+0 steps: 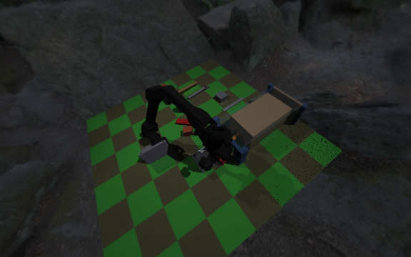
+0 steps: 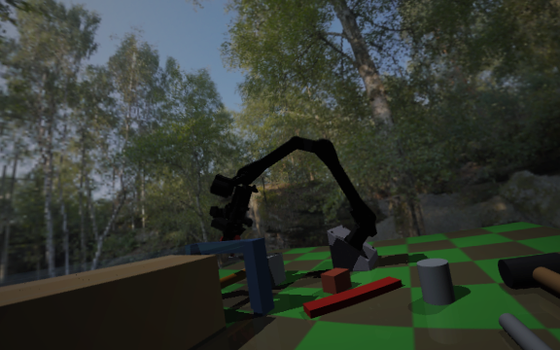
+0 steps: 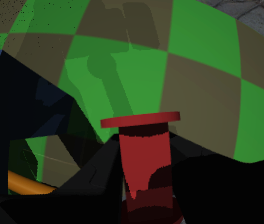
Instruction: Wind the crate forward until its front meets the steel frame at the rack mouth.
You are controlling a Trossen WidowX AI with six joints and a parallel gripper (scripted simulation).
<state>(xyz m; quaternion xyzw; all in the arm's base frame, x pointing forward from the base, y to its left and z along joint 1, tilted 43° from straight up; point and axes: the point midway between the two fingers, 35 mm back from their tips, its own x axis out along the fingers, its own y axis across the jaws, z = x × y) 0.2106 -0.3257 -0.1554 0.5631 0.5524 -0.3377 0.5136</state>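
Now: gripper tip 20 mm past the winch handle, 50 mm to the right of it and 30 mm above it. Also, from my gripper tip: winch 70 mm behind, 90 mm to the left, 100 mm below; blue steel frame 100 mm ahead, 90 mm to the left, 30 mm below; red grip 20 mm to the left.
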